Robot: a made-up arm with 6 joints.
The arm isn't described. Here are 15 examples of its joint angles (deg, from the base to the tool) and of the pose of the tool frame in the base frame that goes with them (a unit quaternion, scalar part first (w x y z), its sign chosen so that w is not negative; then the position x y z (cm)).
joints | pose
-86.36 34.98 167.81 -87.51 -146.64 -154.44 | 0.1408 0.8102 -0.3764 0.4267 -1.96 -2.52 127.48
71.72 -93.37 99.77 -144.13 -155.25 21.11 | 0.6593 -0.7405 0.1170 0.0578 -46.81 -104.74 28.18
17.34 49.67 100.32 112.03 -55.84 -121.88 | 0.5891 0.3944 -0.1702 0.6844 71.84 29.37 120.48
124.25 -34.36 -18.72 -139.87 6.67 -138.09 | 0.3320 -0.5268 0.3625 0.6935 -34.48 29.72 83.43
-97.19 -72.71 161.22 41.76 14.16 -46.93 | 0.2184 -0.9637 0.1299 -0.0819 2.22 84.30 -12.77
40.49 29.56 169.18 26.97 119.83 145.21 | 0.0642 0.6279 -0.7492 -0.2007 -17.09 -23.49 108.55
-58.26 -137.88 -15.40 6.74 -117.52 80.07 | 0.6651 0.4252 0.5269 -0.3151 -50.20 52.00 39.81
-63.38 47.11 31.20 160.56 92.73 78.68 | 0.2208 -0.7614 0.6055 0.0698 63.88 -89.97 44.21
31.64 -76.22 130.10 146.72 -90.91 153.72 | 0.3308 0.6735 0.6461 0.1396 -98.70 -42.47 8.46
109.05 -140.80 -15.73 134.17 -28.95 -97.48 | 0.0801 0.3651 -0.3248 0.8688 13.73 -76.21 39.85
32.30 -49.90 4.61 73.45 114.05 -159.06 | 0.3804 0.2996 -0.7075 -0.5147 -14.08 -2.15 125.38
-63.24 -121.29 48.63 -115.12 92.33 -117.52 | 0.7875 0.4408 -0.3169 -0.2918 -49.86 96.07 27.51
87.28 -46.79 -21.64 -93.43 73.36 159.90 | 0.6367 0.1844 0.6566 0.3600 1.63 31.34 81.91
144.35 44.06 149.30 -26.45 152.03 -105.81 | 0.1208 0.2284 0.9639 0.0644 -17.28 22.01 128.18
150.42 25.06 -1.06 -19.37 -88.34 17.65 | 0.0759 0.5754 -0.7737 0.2540 -65.84 46.96 46.22
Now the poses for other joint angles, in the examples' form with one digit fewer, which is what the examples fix.
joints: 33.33 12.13 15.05 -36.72 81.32 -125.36
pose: 0.561 -0.042 0.314 -0.765 72.1 36.6 82.7
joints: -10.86 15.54 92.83 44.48 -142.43 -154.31
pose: 0.054 0.507 -0.823 0.250 20.2 -10.5 144.1
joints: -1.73 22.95 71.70 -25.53 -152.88 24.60
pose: 0.167 -0.383 -0.908 -0.042 62.4 -15.1 123.1
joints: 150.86 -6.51 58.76 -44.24 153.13 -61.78
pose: 0.357 -0.370 0.837 -0.187 -21.4 22.0 140.7
